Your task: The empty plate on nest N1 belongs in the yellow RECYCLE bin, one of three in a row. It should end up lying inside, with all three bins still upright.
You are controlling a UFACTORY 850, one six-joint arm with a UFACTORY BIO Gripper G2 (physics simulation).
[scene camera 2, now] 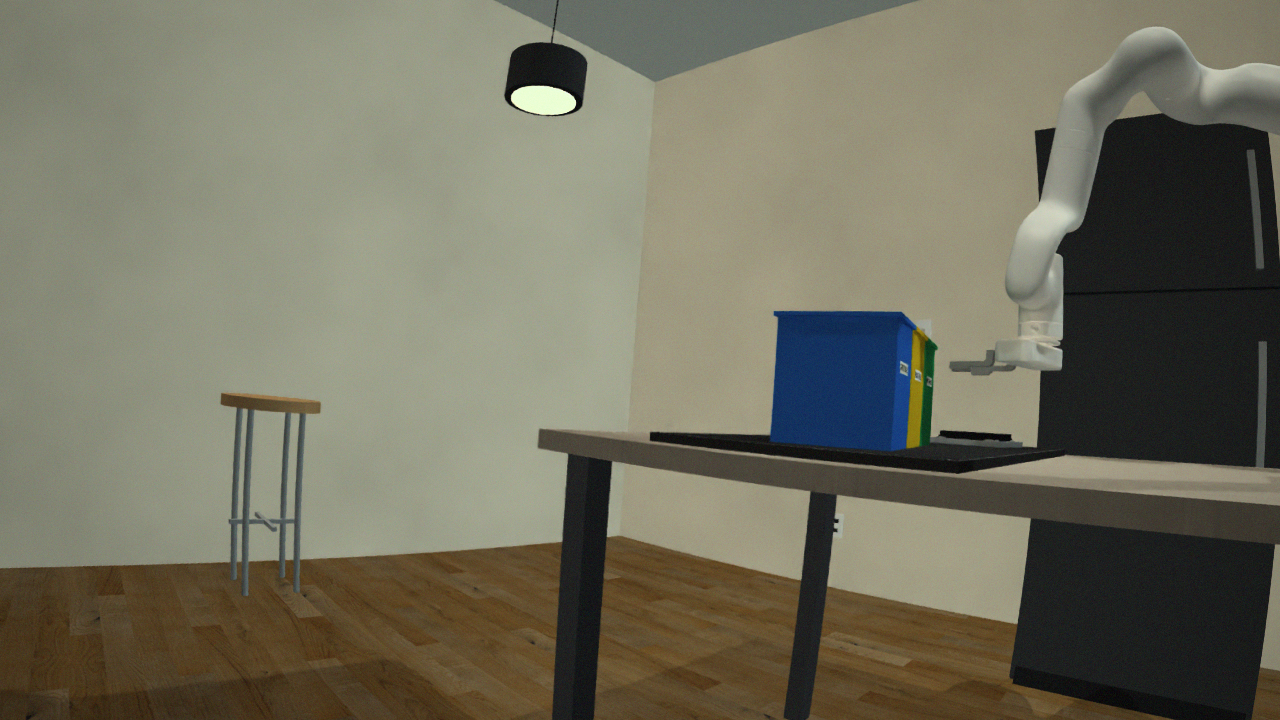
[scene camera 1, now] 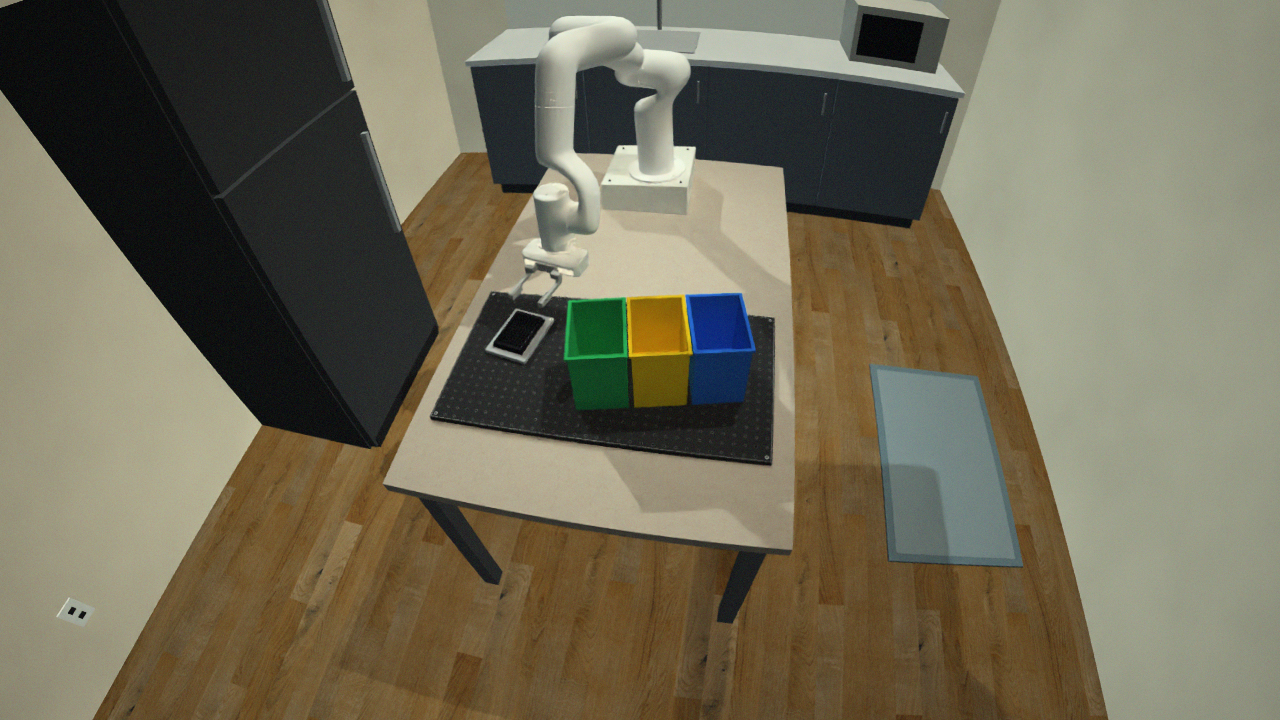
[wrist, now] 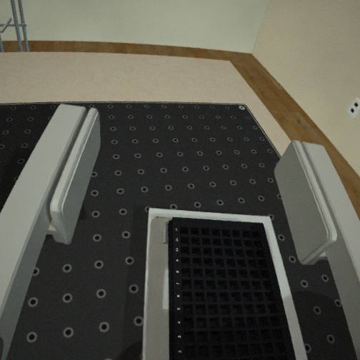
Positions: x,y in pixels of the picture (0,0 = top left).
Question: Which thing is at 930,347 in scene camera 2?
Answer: A green bin.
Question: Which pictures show the green bin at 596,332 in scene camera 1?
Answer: Scene camera 2 and scene camera 1 only.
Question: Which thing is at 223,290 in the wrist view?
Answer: A black plate.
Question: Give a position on a blue bin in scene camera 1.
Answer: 722,344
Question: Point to a pale grey nest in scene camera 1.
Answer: At 538,337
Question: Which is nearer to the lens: the yellow bin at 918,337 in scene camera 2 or the blue bin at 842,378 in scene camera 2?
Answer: The blue bin.
